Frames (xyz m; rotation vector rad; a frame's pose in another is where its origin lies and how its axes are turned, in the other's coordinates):
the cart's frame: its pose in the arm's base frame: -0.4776 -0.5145 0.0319 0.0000 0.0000 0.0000
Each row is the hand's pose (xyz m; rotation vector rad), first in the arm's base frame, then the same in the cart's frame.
Working: the arm's base frame: its pose in the cart's frame: 0.4776 0.5145 -0.0319 0.0000 0.0000 0.0000

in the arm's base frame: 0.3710 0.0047 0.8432 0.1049 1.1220 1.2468
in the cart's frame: 0.8486 0.5192 0.8113 0.1049 1.1220 1.2468
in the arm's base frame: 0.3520 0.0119 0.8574 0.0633 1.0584 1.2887
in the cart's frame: 0.8296 0.5264 0.8255 0.0633 1.0584 1.2887
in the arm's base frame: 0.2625 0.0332 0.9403 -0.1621 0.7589 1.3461
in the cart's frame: 0.7401 0.5477 0.9084 -0.1621 0.7589 1.3461
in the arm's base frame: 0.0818 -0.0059 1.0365 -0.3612 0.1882 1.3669
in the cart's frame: 0.5594 0.5086 1.0046 -0.3612 0.1882 1.3669
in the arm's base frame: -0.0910 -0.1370 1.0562 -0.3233 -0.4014 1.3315
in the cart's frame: 0.3866 0.3775 1.0243 -0.3233 -0.4014 1.3315
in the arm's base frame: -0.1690 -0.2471 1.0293 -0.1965 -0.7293 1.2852
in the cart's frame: 0.3086 0.2674 0.9974 -0.1965 -0.7293 1.2852
